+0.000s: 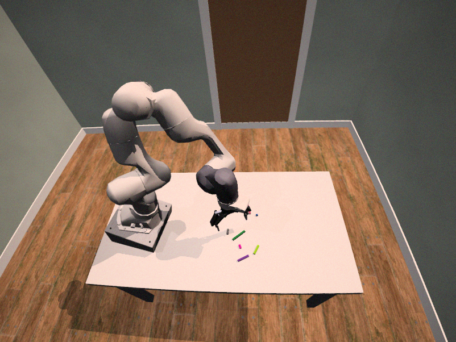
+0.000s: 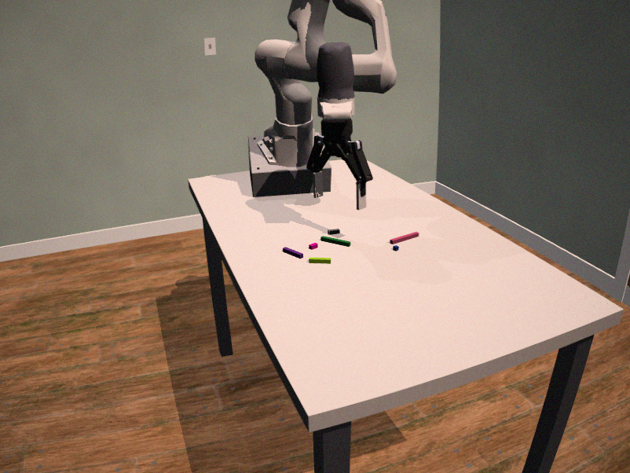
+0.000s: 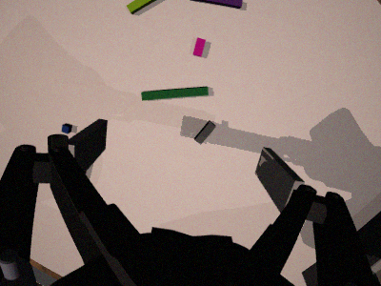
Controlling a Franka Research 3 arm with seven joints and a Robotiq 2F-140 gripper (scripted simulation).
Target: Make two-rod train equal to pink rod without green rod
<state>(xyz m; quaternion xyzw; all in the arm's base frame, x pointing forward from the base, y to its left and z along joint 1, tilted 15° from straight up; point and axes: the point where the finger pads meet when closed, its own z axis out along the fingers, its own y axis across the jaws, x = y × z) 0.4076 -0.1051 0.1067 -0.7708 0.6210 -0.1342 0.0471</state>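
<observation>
Right now my hand is 3 cm past the grey rod and 10 cm above it. From my hand the other things lie so: magenta rod: 2 cm ahead, 9 cm to the right, 10 cm below; then green rod: 3 cm ahead, 3 cm to the right, 10 cm below; then purple rod: 2 cm ahead, 15 cm to the right, 10 cm below.
</observation>
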